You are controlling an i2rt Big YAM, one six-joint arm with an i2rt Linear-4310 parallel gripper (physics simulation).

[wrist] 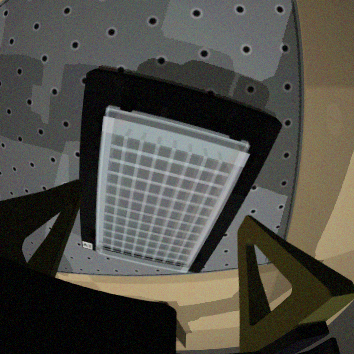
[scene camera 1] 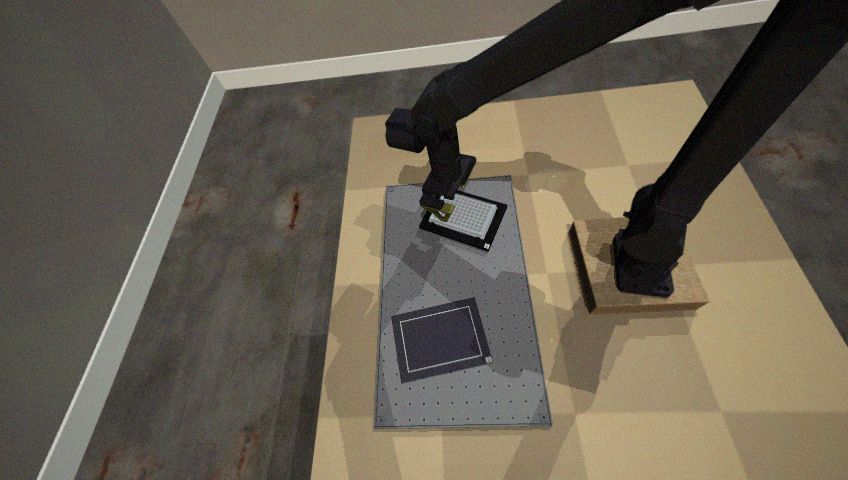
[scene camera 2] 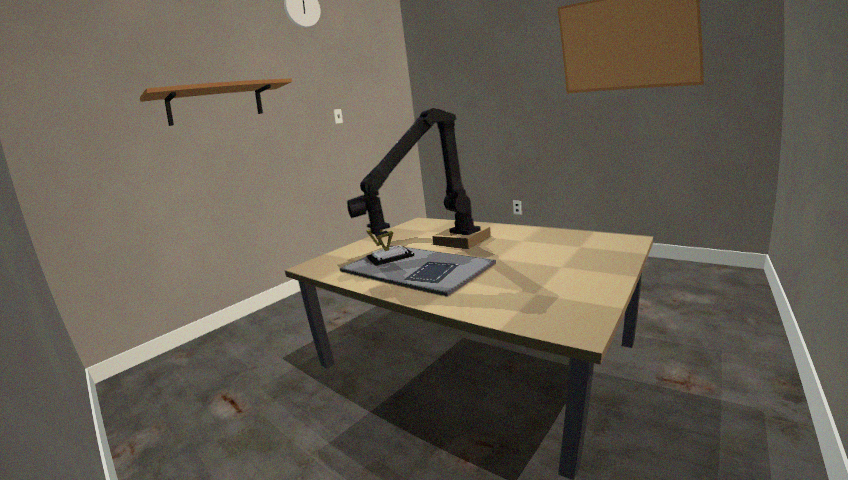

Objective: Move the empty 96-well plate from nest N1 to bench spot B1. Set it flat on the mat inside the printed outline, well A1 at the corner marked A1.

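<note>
The pale 96-well plate sits flat in the black nest. A small white tag marks one nest corner. My gripper is wide open and empty, pointing down above the plate. In the wrist view its fingers show on either side of the plate and nest. The exact height is hard to tell. The dark mat of the bench spot has a printed white outline and a small corner tag.
Nest and mat lie on a grey perforated board on the wooden table. The arm's base stands on a wooden block beside the board. A wall shelf is in the background.
</note>
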